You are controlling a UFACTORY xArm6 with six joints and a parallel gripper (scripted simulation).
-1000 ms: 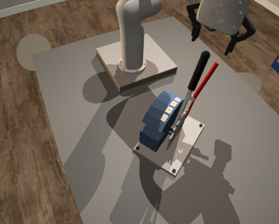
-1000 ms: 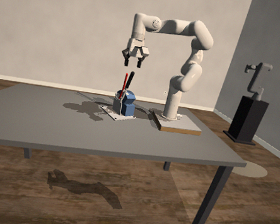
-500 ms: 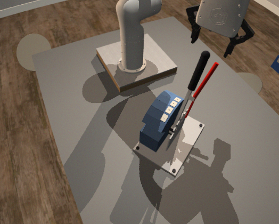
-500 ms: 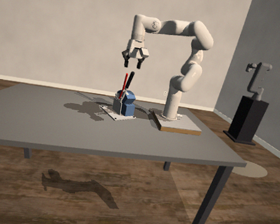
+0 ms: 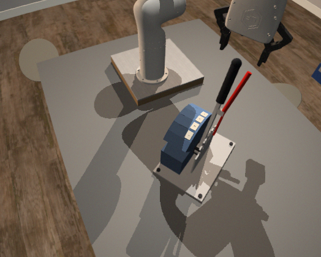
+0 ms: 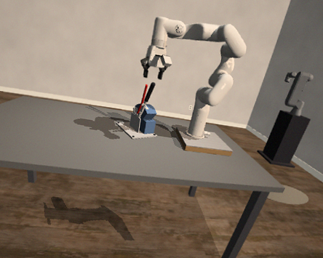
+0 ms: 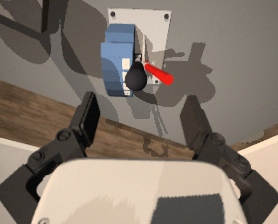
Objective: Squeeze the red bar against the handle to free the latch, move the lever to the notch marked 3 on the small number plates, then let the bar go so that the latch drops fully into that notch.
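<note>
Right now the red bar is 170 mm below my hand, 40 mm ahead of it and 30 mm to the right of it.
</note>
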